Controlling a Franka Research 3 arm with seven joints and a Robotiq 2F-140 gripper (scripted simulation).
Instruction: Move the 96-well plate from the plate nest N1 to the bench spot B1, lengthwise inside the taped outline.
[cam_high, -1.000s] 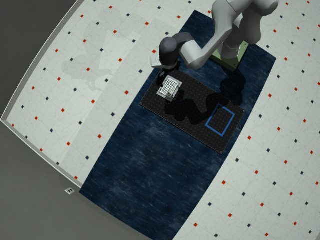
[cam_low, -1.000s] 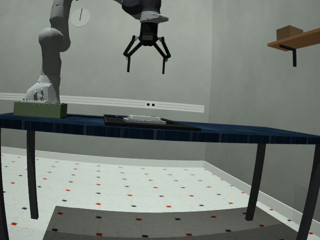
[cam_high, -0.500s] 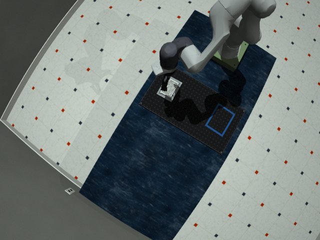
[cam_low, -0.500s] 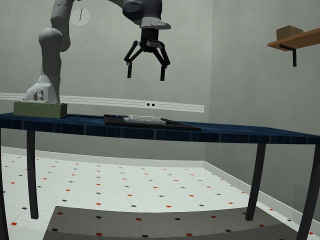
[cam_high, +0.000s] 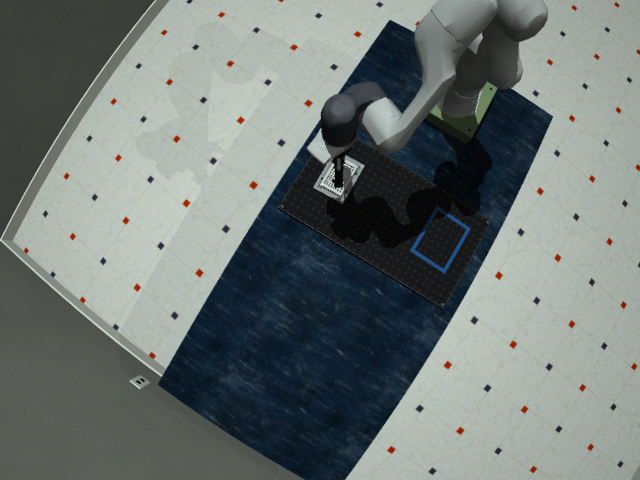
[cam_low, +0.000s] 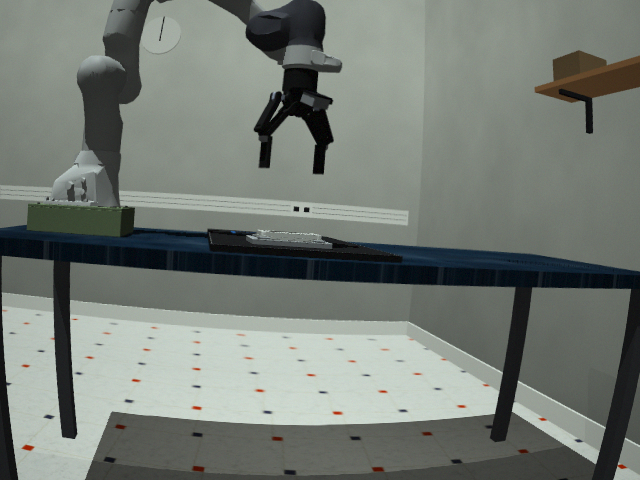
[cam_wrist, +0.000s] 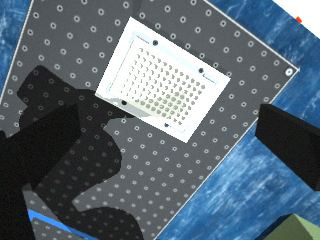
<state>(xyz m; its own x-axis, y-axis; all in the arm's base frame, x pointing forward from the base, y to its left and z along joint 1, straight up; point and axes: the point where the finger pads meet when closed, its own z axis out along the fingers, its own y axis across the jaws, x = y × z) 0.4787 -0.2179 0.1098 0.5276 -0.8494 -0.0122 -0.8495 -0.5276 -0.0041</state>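
Right now my hand is 150 mm above the white 96-well plate and 10 mm to the right of it. The rest, counted from my hand: plate nest N1: 160 mm below, 10 mm to the left.
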